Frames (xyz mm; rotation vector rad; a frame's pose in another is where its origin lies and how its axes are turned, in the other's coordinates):
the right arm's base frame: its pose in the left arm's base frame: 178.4 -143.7 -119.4 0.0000 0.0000 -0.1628
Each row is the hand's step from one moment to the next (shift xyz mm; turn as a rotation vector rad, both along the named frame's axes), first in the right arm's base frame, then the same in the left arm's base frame.
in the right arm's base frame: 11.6 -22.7 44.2 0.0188 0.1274 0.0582
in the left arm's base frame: 7.8 -24.3 44.2 0.0392 0.1227 0.0582
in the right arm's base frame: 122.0 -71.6 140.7 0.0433 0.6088 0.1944
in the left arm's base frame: 108.8 -90.4 140.7 0.1414 0.5937 0.1944
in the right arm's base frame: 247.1 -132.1 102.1 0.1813 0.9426 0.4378
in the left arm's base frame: 222.4 -170.4 102.1 0.3317 0.9008 0.4378
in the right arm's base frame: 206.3 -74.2 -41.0 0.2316 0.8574 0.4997
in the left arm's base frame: 191.5 -106.7 -41.0 0.3675 0.8085 0.4997
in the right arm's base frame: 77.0 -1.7 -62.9 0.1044 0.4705 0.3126
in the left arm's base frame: 75.7 -14.2 -62.9 0.1793 0.4474 0.3126
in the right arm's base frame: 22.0 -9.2 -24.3 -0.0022 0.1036 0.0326
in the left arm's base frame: 20.2 -12.6 -24.3 0.0146 0.1026 0.0326
